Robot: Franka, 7 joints.
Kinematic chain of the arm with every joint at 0, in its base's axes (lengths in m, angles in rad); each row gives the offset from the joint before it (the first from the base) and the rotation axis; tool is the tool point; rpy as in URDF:
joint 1: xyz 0 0 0.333 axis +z
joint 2: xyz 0 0 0 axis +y
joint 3: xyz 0 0 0.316 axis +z
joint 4: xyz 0.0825 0 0 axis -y
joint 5: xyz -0.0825 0 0.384 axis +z
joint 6: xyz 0 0 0 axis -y
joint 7: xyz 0.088 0 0 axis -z
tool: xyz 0 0 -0.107 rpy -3.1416 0 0
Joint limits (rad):
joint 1: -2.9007..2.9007
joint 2: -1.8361..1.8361
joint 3: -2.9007..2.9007
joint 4: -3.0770..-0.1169
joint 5: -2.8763..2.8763
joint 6: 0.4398..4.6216
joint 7: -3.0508..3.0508
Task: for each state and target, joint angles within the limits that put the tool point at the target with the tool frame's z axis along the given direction. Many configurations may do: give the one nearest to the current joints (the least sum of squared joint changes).
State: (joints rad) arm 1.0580 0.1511 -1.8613 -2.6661 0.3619 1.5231 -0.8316
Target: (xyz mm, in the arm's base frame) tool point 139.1 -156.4 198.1 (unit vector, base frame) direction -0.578 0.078 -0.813
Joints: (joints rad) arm 1.4410 0.9318 -1.6483 -3.0770 0.7421 2.0273 -0.8316
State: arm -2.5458 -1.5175 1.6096 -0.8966 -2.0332 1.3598 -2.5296
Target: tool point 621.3 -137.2 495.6 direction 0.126 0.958 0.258
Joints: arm -2.6629 -1.8029 1.2229 -1.6678 -2.1587 0.8510 -2.5296
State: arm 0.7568 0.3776 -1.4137 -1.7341 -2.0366 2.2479 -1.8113
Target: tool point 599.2 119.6 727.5 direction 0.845 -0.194 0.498
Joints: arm 1.1923 0.0398 -1.0246 -1.5425 -2.5127 2.5056 -1.8113
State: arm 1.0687 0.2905 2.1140 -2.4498 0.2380 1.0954 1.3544
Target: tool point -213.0 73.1 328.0 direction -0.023 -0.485 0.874
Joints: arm 0.8018 0.5579 1.3431 -2.9283 1.0841 0.8774 1.3544
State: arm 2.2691 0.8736 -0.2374 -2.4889 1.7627 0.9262 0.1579
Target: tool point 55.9 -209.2 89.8 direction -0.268 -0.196 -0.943
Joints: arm 1.6192 1.8361 -0.3845 -3.0635 2.4774 1.5614 0.1579
